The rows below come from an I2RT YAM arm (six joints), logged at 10 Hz.
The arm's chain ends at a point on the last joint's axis. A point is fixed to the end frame.
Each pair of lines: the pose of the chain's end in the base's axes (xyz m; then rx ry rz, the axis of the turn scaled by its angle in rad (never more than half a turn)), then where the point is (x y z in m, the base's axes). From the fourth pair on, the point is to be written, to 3 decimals.
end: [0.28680 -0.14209 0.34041 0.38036 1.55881 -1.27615]
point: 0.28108 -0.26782 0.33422
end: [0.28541 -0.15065 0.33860 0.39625 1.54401 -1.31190]
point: 0.27580 -0.27623 0.33459
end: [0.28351 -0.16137 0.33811 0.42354 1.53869 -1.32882]
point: 0.27055 -0.28664 0.33382
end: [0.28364 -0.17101 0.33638 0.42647 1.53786 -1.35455]
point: 0.268 -0.296 0.334
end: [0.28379 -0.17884 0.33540 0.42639 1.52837 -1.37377]
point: 0.267 -0.304 0.334
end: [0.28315 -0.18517 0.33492 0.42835 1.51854 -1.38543]
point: 0.265 -0.310 0.335
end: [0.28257 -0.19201 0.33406 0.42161 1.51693 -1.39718]
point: 0.264 -0.317 0.335
